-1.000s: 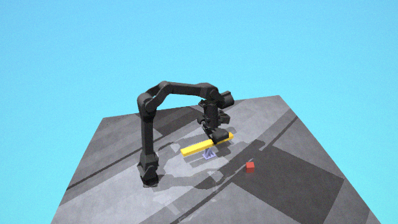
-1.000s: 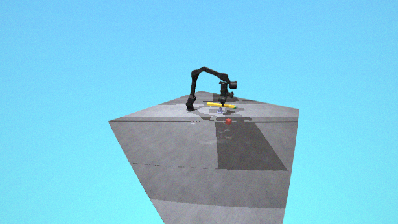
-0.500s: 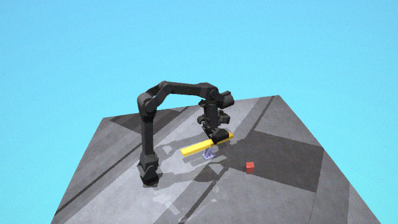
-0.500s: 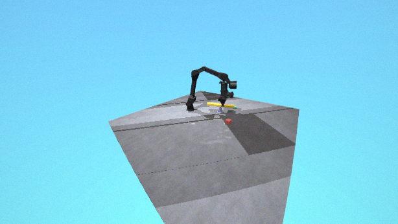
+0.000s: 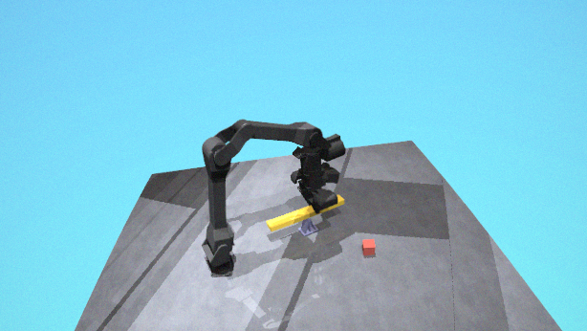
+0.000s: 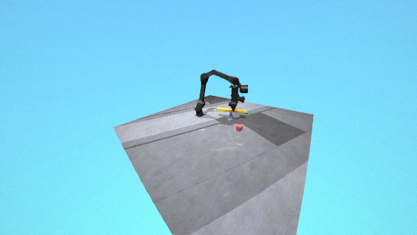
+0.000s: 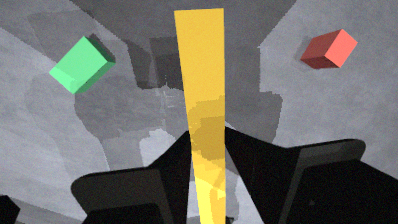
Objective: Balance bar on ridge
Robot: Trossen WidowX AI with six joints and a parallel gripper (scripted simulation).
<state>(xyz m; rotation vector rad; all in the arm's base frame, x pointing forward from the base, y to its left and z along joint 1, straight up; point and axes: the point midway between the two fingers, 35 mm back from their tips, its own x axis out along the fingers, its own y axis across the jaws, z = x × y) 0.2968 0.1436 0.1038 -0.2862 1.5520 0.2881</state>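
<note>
Now: gripper tip 3 cm past the yellow bar and 1 cm to the left of it. The rest, counted from my gripper tip: purple ridge (3 cm behind, 1 cm to the right, 4 cm below); green block (2 cm ahead, 16 cm to the left, 6 cm below); red cube (14 cm ahead, 15 cm to the right, 5 cm below).
</note>
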